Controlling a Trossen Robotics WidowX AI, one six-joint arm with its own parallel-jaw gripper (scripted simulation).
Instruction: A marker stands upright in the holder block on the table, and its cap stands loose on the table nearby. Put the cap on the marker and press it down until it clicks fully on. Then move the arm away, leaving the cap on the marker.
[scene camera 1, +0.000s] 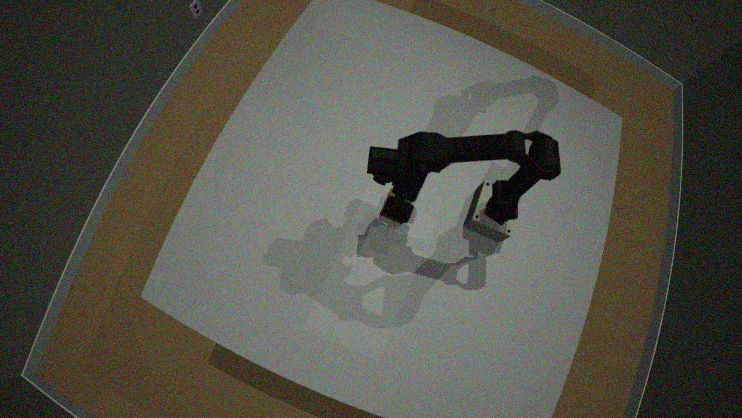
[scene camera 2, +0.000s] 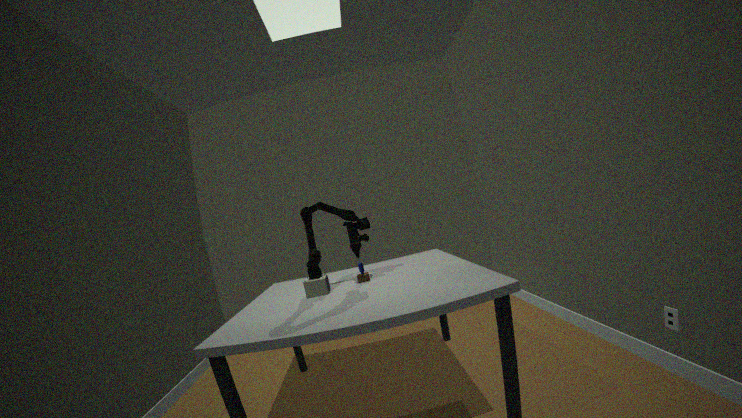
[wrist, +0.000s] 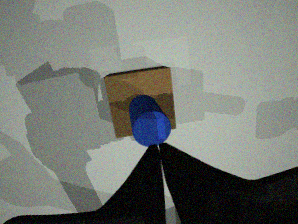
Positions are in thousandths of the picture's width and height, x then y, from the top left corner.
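My gripper (scene camera 1: 545, 461) is in the wrist view too, my gripper (wrist: 532, 676), and it is shut. The gripper holds nothing. I can also see a blue cap (wrist: 505, 560).
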